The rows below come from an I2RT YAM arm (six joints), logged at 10 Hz.
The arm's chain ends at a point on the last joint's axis. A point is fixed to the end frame.
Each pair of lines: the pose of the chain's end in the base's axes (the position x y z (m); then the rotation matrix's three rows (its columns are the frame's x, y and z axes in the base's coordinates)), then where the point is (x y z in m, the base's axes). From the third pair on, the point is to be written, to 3 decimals.
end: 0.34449 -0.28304 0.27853; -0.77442 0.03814 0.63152; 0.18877 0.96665 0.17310; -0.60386 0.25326 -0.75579
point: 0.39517 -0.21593 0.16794
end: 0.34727 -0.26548 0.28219; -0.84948 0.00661 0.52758; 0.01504 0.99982 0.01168; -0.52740 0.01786 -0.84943
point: 0.38049 -0.22460 0.15363
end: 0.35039 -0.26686 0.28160; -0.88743 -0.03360 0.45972; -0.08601 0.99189 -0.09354; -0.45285 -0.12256 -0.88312
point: 0.372 -0.244 0.146
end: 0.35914 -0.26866 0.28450; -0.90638 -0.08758 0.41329; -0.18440 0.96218 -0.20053; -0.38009 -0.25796 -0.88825
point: 0.372 -0.264 0.146
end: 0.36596 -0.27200 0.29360; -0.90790 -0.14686 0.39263; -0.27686 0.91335 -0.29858; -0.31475 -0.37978 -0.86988
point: 0.374 -0.286 0.156
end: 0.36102 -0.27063 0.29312; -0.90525 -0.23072 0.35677; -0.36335 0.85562 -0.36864; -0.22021 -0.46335 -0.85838
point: 0.361 -0.299 0.157
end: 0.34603 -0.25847 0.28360; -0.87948 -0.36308 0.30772; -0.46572 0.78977 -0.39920; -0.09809 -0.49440 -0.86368
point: 0.336 -0.297 0.151
